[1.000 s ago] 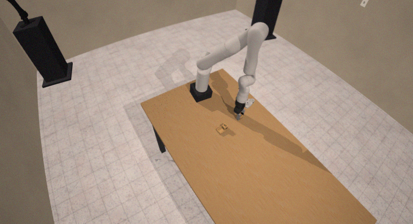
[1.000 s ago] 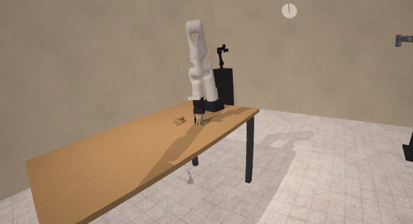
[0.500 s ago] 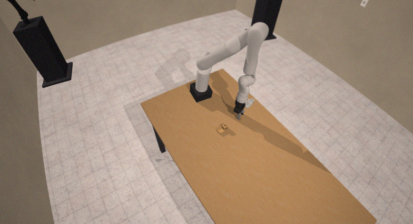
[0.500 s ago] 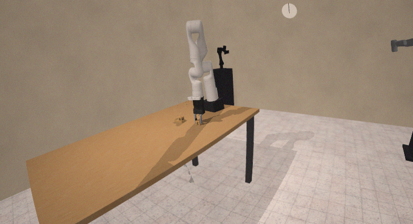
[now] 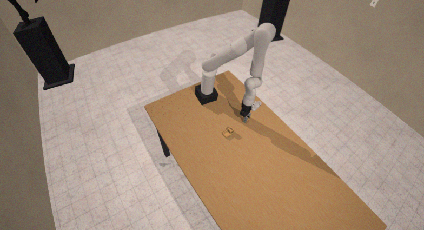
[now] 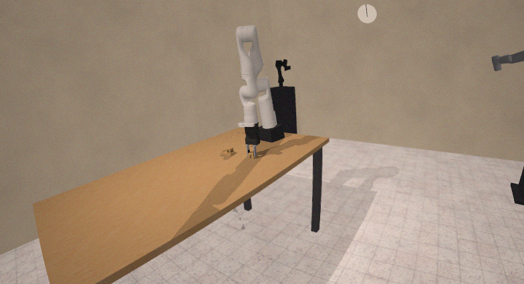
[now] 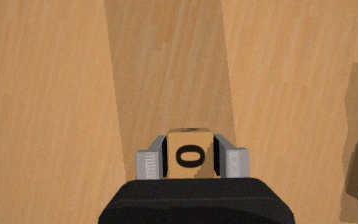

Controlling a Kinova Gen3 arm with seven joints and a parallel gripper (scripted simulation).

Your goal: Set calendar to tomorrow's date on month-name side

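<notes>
The wooden tray lies 16 cm to the right of my hand, 4 cm ahead of it and 2 cm below it. Round my hand: wooden date cube (1 cm below).
</notes>
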